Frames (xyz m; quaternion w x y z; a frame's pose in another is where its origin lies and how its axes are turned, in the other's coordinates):
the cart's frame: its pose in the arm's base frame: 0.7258 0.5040 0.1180 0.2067 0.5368 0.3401 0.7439
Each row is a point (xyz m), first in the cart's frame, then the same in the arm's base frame.
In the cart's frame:
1: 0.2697 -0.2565 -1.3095
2: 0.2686 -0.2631 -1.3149
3: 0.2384 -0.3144 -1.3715
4: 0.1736 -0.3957 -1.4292
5: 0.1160 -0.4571 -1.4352
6: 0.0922 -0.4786 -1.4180
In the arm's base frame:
1: -0.6102 0.4886 -0.1431
2: -0.6153 0.4909 -0.1496
3: -0.6612 0.4895 -0.2177
4: -0.6982 0.4851 -0.3306
5: -0.6879 0.4866 -0.4144
6: -0.6649 0.4901 -0.4424

